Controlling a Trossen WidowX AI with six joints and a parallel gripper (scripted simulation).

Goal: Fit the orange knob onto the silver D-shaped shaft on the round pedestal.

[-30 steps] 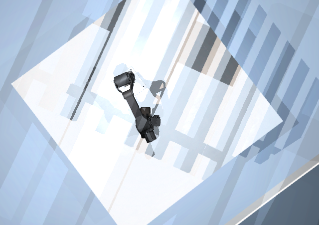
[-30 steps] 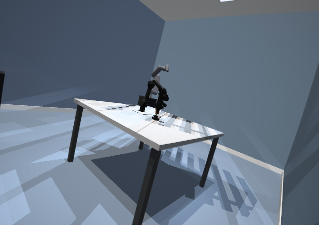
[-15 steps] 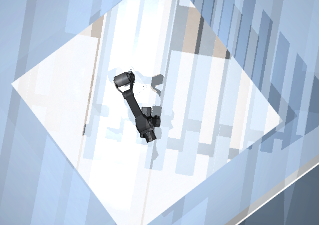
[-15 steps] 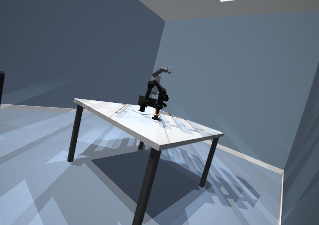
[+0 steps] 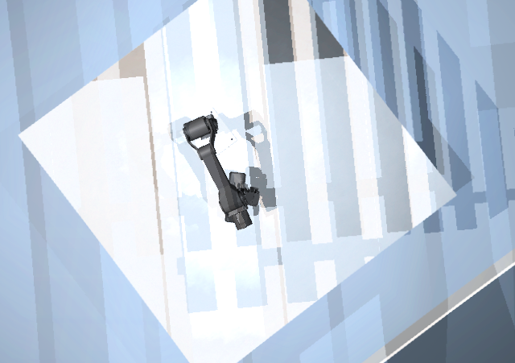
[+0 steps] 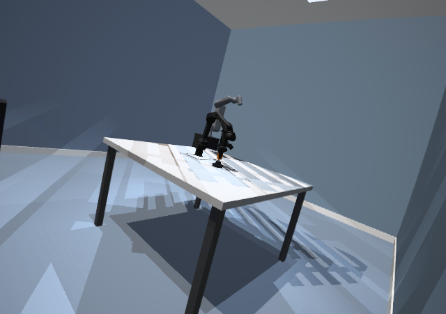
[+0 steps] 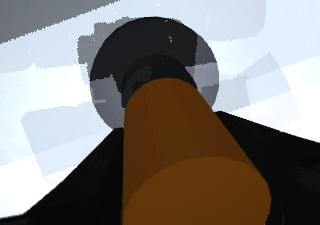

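The orange knob lies 3 cm above my gripper tip. Round my gripper tip: dark round pedestal (4 cm below).
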